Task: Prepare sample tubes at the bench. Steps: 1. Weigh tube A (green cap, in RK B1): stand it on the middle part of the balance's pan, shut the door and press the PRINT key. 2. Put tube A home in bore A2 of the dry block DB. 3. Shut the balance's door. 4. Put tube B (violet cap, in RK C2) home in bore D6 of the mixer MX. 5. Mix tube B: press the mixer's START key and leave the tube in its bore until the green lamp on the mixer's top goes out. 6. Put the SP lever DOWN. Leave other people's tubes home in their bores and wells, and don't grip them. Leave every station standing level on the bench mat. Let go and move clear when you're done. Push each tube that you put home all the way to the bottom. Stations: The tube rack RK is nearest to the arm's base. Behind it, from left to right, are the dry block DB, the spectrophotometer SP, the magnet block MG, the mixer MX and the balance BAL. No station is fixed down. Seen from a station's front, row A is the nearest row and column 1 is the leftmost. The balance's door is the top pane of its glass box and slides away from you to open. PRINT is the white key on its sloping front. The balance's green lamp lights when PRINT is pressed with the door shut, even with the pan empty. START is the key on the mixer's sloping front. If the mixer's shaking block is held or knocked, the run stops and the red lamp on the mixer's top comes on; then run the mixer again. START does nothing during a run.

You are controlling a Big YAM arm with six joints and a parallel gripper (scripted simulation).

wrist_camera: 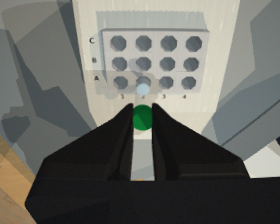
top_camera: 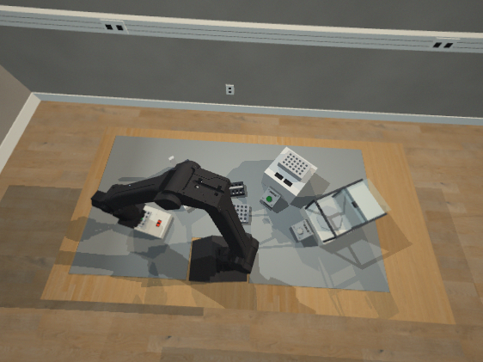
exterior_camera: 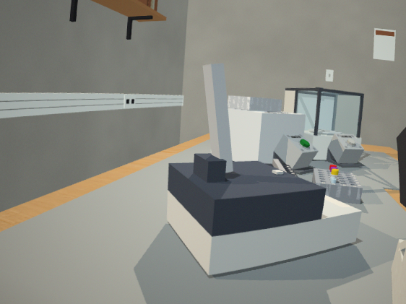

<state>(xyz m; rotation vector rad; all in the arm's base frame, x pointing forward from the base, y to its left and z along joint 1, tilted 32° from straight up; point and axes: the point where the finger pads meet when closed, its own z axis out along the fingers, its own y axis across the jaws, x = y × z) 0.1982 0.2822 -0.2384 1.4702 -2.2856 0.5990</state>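
Now: the dry block 8 cm below my hand and 1 cm to the right of it. Round my hand: SP lever: 23 cm ahead, 15 cm to the right, 3 cm above; then rack RK: 41 cm to the right, 10 cm below, 1 cm ahead; then violet-capped tube B: 38 cm to the right, 9 cm below, 2 cm ahead.
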